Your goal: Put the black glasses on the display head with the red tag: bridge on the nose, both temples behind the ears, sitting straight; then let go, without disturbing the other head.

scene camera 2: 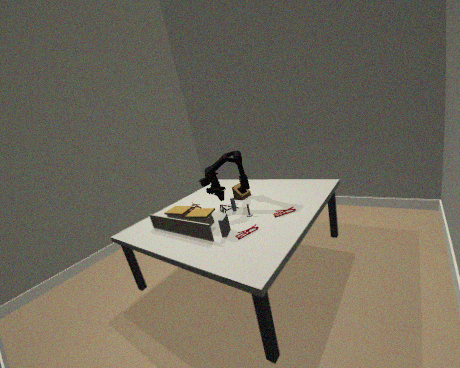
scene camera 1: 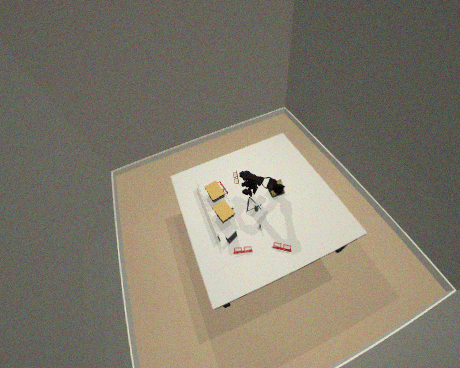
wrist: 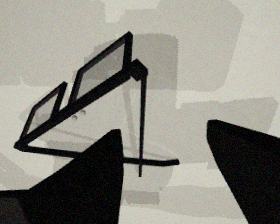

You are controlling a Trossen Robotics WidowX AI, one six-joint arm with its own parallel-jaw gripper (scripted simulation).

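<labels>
Long base point(scene camera 2: 203, 231), 138 cm from the lens.
</labels>
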